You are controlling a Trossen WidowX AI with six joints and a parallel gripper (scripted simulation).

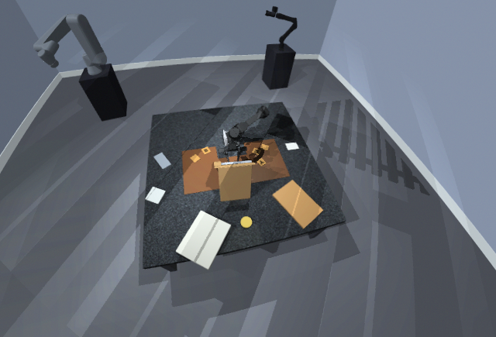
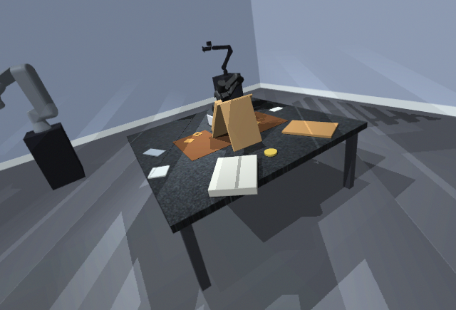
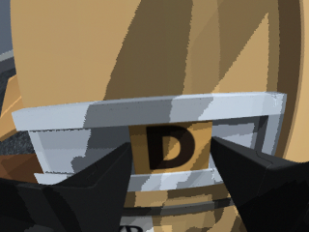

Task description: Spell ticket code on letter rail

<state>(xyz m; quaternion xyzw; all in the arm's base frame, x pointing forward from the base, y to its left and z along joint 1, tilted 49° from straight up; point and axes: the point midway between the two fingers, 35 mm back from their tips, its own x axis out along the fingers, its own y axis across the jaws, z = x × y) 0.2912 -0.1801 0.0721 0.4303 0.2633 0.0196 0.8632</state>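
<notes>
My gripper tip is 9 cm above the white ticket, 7 cm to the right of it and 5 cm past it. Round my gripper tip: white box: 37 cm ahead, 30 cm to the right, 15 cm below; brown mat: 16 cm below, 14 cm behind, 5 cm to the left; flat tan slab: 35 cm to the left, 34 cm ahead, 16 cm below.
</notes>
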